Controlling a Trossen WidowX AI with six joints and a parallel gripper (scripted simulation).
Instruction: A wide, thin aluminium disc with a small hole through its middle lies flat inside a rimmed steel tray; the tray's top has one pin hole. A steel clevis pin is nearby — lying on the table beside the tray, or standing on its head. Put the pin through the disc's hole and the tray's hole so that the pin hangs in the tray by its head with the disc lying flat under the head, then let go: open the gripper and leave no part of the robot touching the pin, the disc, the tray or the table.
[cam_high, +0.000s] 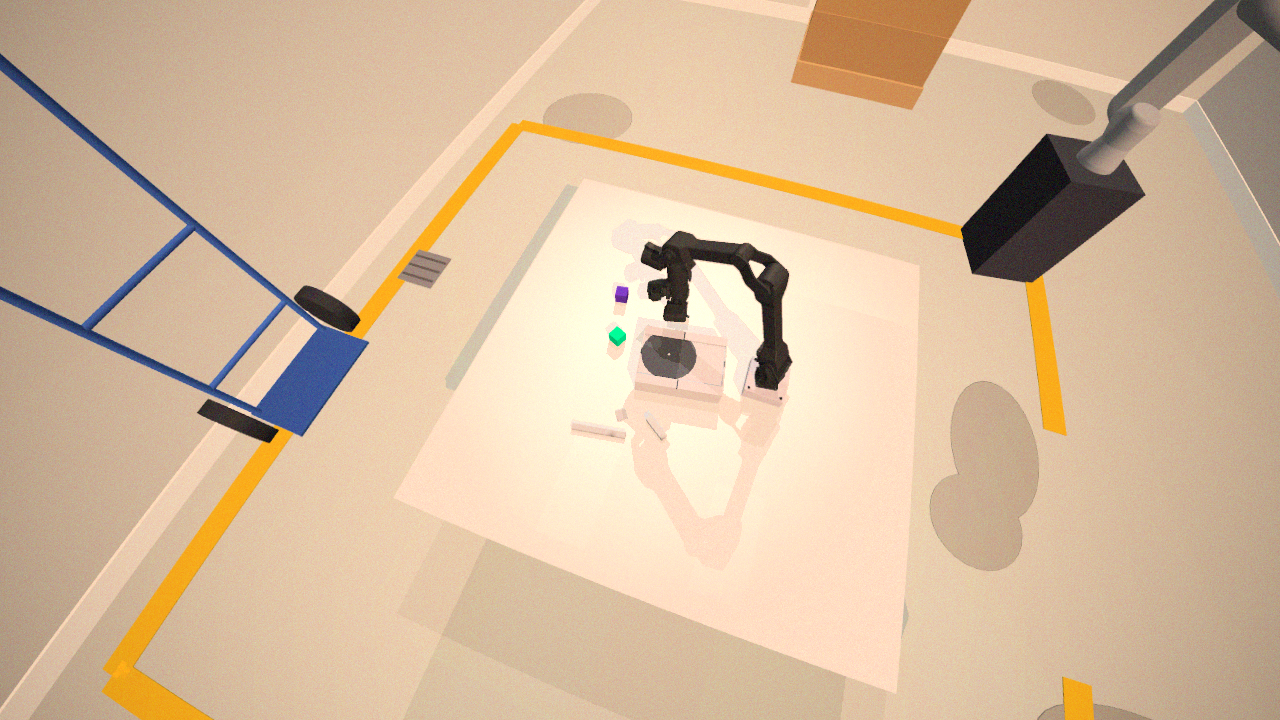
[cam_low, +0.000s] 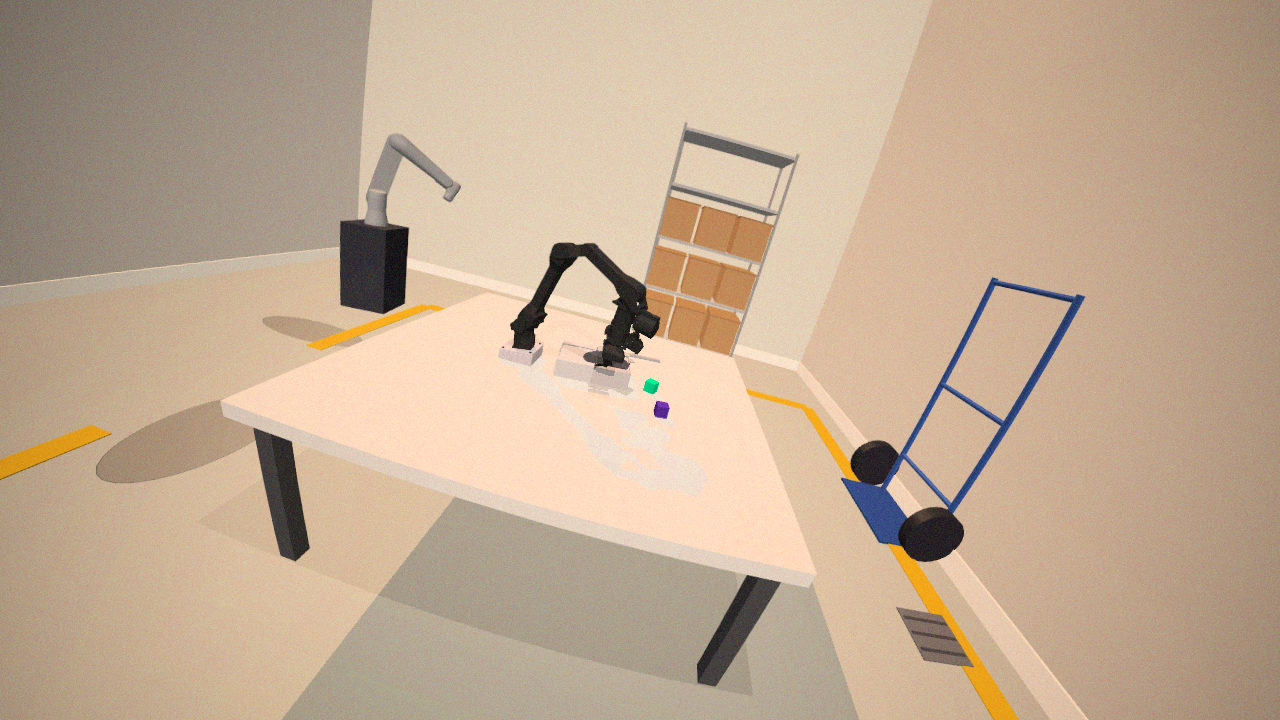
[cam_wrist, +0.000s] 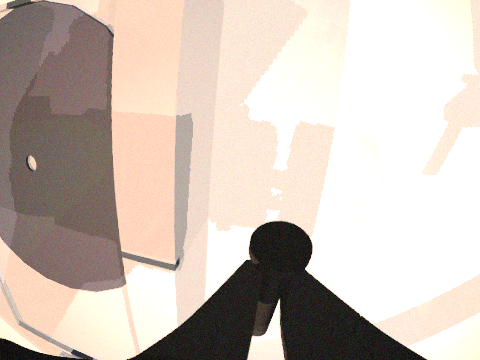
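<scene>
My gripper tip is 120 mm to the right of the aluminium disc, 30 mm above it and 10 mm short of it. The rest, counted from my gripper tip: pale rimmed tray: 130 mm to the left, 40 mm below, 30 mm behind; green cube: 170 mm ahead, 70 mm to the left, 70 mm below; clevis pin: 10 mm behind.
</scene>
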